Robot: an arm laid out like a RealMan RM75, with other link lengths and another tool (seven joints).
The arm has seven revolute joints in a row. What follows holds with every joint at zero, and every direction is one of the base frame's.
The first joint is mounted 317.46 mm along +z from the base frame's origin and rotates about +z.
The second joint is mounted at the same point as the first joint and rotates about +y.
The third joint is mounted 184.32 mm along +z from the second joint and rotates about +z.
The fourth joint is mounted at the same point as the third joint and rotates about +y.
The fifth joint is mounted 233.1 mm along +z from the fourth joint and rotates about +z.
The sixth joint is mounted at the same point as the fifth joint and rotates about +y.
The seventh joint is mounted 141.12 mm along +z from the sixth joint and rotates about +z.
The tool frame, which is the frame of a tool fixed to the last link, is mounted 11 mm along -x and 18 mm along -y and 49 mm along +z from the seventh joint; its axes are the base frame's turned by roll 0, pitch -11.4 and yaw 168.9 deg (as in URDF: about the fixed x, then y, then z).
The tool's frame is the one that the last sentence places.
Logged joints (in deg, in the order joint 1, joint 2, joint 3, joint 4, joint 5, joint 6, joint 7), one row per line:
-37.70 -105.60 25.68 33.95 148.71 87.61 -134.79
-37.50 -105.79 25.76 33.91 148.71 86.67 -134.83
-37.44 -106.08 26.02 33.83 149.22 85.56 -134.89
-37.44 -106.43 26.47 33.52 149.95 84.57 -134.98
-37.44 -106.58 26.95 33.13 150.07 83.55 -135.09
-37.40 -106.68 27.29 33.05 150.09 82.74 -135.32
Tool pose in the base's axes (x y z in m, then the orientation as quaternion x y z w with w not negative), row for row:
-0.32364 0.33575 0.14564 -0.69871 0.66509 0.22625 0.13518
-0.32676 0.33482 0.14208 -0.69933 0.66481 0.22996 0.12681
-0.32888 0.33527 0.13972 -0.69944 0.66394 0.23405 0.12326
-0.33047 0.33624 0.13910 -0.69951 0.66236 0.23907 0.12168
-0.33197 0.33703 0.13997 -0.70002 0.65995 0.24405 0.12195
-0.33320 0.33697 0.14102 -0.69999 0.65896 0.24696 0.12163
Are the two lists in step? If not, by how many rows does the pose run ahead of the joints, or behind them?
The pose runs 2 rows ahead of the joints: the pose in row i belongs to the joints in row i + 2.
